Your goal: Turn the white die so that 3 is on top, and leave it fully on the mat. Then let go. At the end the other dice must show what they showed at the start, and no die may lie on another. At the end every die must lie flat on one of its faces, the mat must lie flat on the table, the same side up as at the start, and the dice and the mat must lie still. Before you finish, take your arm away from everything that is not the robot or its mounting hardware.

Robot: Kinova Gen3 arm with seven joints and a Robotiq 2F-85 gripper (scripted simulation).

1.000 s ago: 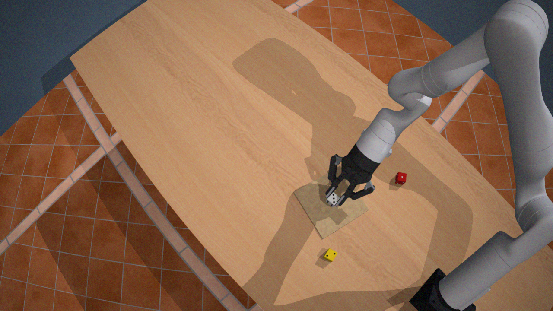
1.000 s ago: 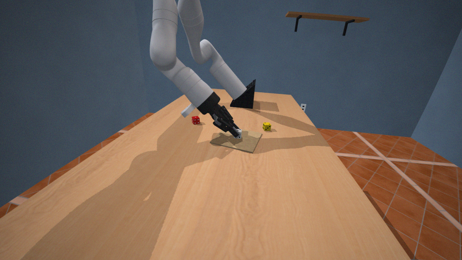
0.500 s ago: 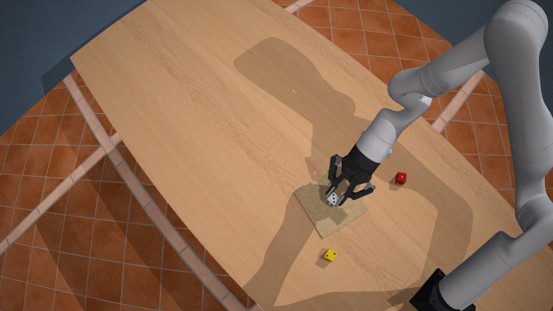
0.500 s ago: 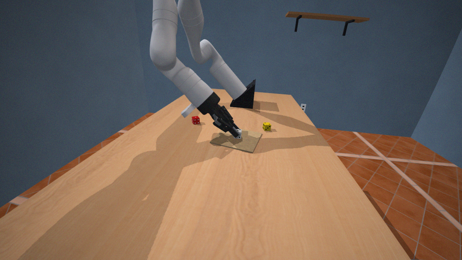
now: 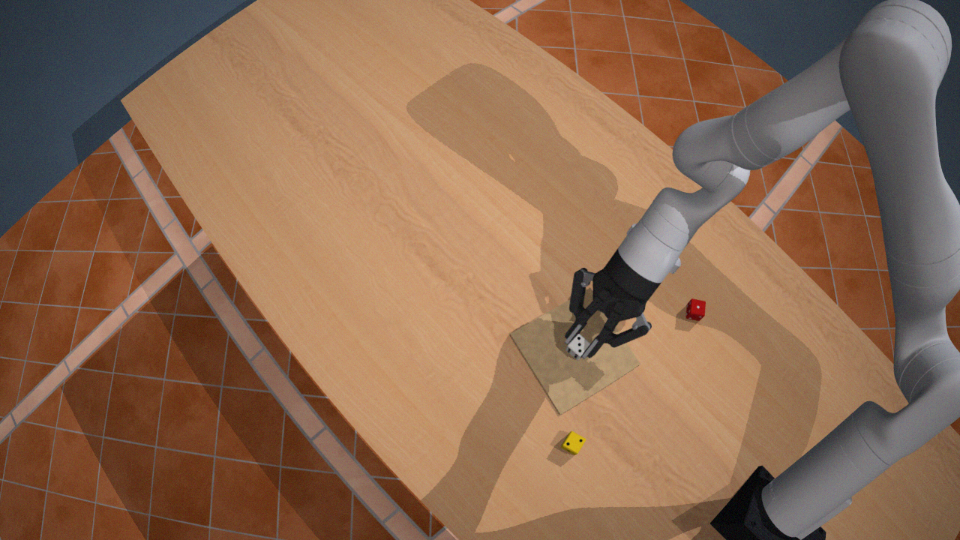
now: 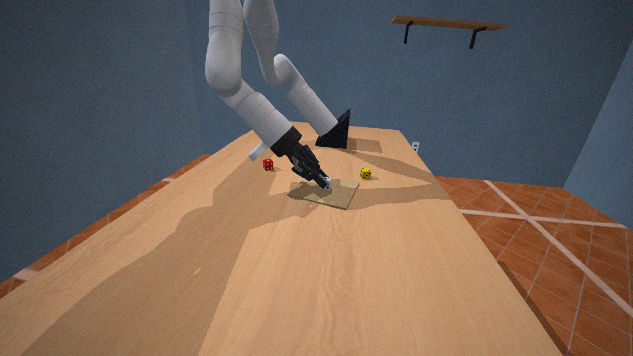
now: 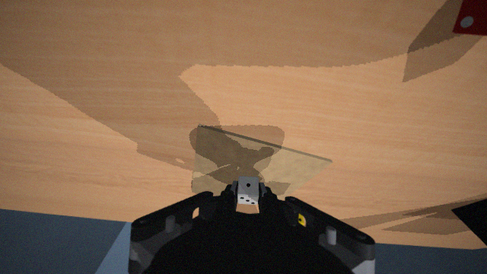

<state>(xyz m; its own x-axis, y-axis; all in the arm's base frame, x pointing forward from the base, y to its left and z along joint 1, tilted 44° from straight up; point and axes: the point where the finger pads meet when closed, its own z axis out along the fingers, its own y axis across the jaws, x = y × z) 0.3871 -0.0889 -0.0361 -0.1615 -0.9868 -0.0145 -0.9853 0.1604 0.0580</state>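
The white die is 1 cm to the left of my hand and 1 cm below it. From my hand the other things lie so: tan mat: 1 cm to the left, 3 cm below; yellow die: 8 cm behind, 12 cm to the left, 2 cm below; red die: 11 cm behind, 15 cm to the right, 2 cm below.
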